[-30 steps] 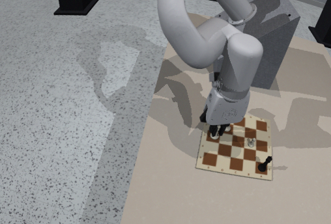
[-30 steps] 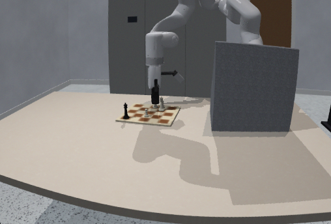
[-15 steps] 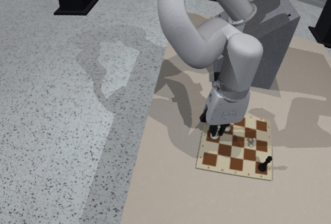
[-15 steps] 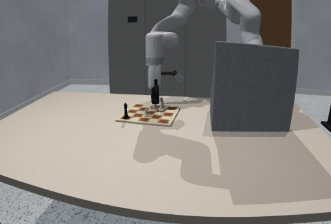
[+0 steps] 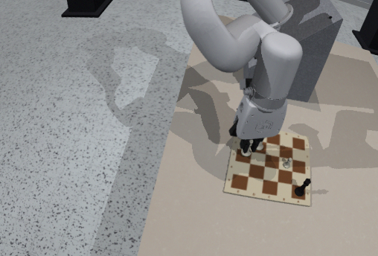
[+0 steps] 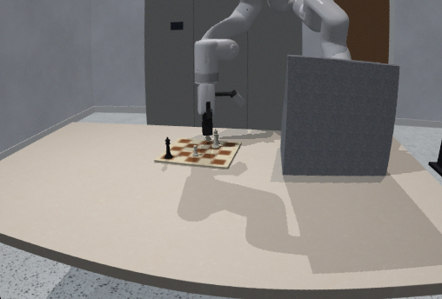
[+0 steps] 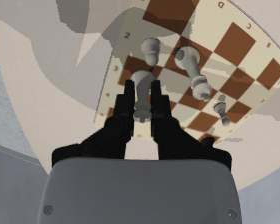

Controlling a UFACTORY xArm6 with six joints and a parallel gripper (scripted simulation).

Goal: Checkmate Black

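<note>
Right now the tall white piece is 40 mm to the left of my hand, 30 mm behind it and 20 mm below it. The rest, counted from my hand: chessboard 70 mm to the left, 50 mm below, 10 mm ahead; then black king 140 mm to the left, 90 mm ahead, 20 mm below.
</note>
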